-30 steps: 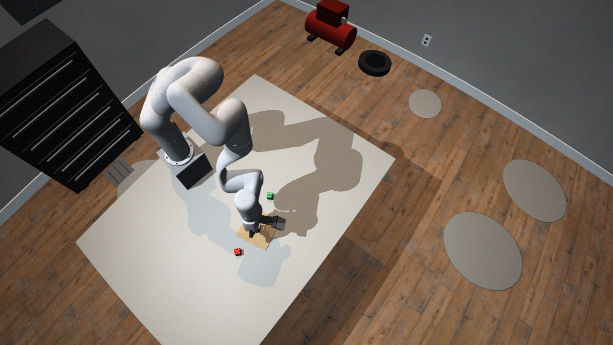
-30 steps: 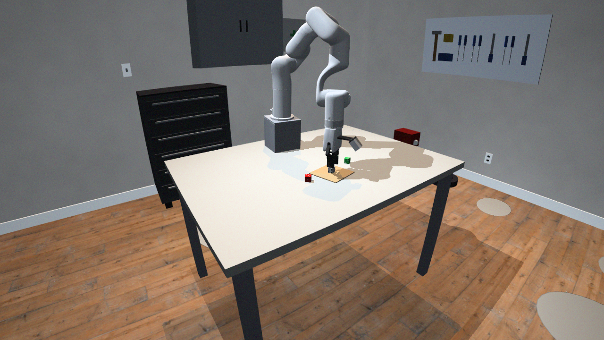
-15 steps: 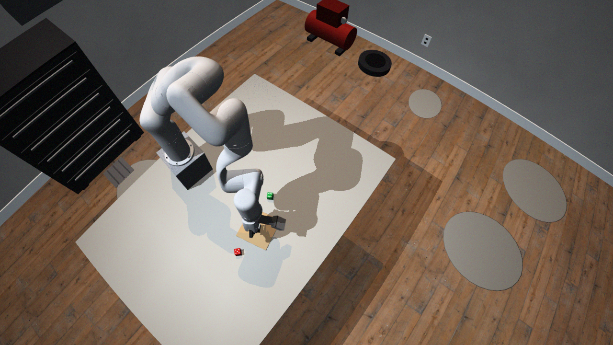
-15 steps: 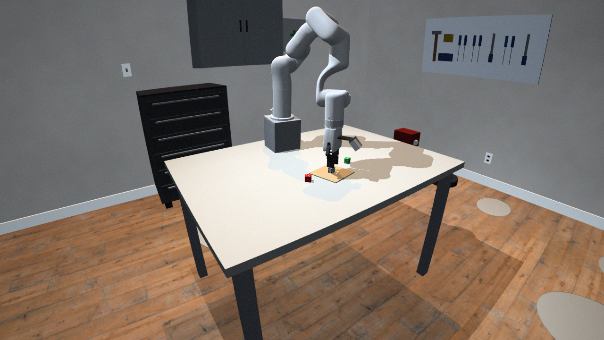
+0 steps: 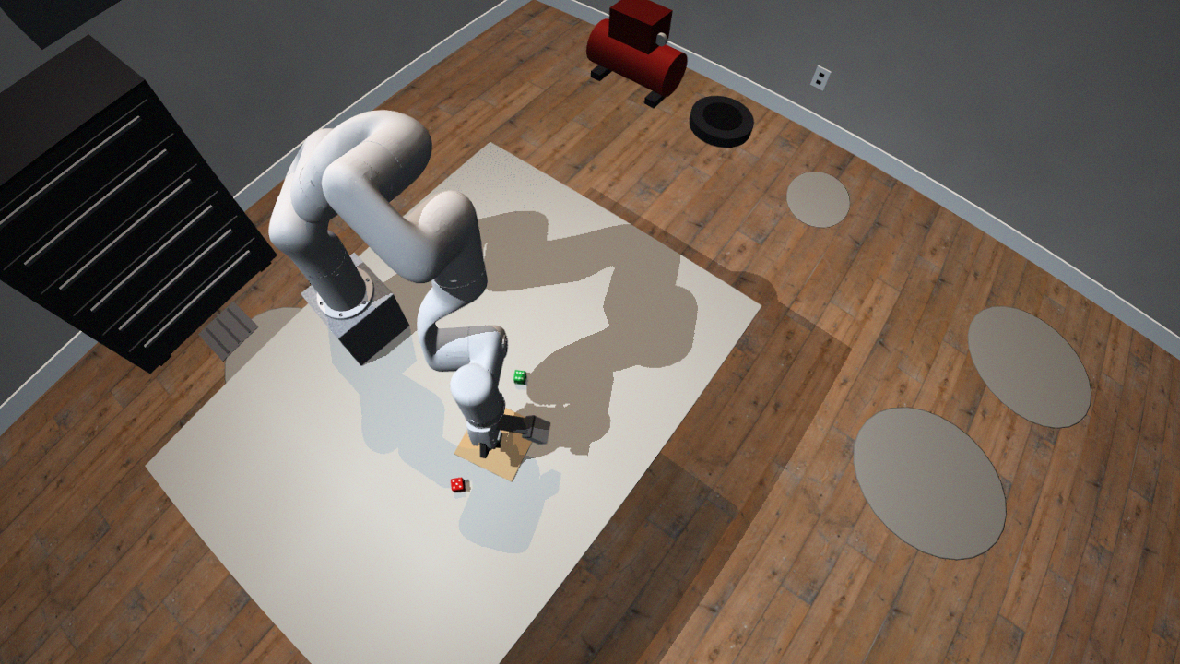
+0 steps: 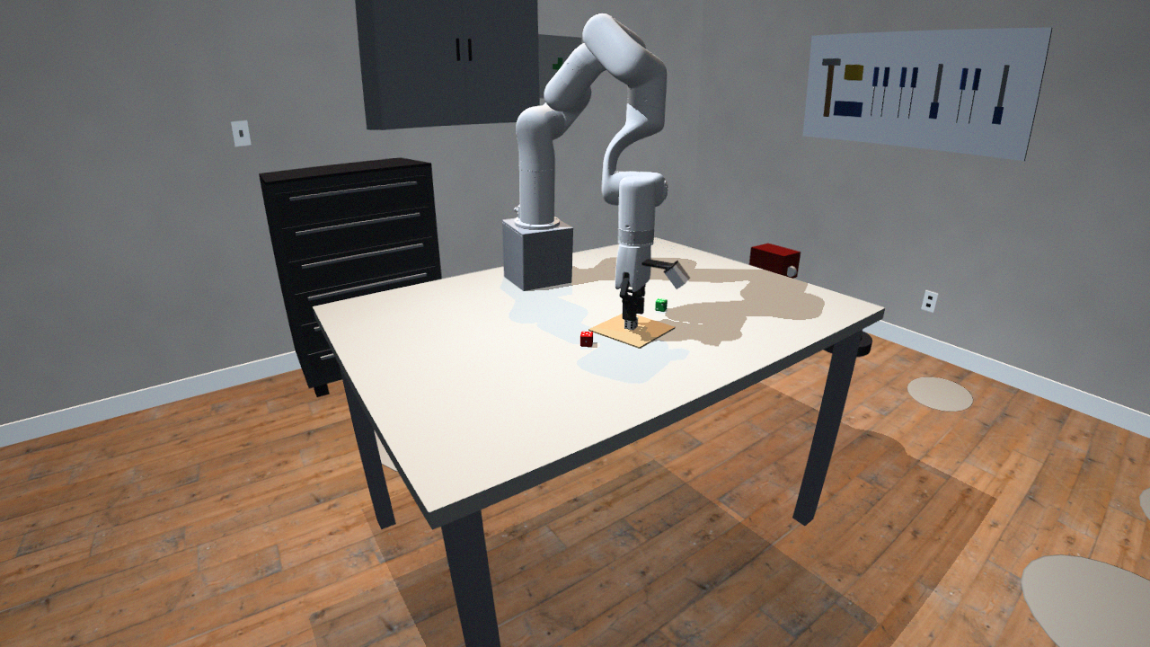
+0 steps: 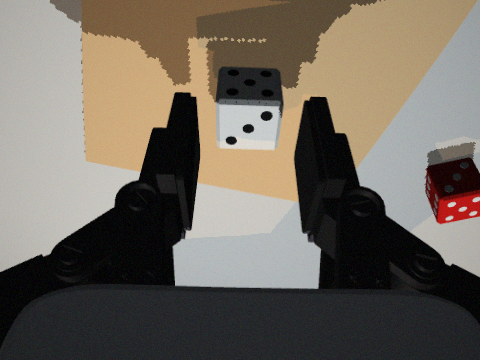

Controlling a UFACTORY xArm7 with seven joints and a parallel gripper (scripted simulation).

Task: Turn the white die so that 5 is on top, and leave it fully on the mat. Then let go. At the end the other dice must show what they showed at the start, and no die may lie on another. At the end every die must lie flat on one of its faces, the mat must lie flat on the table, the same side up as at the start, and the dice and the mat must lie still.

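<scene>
Now: the white die 4 cm below my hand. The rest, counted from my hand: green die (3 cm behind, 14 cm to the left, 4 cm below); red die (2 cm behind, 13 cm to the right, 4 cm below); tan mat (5 cm below).
</scene>
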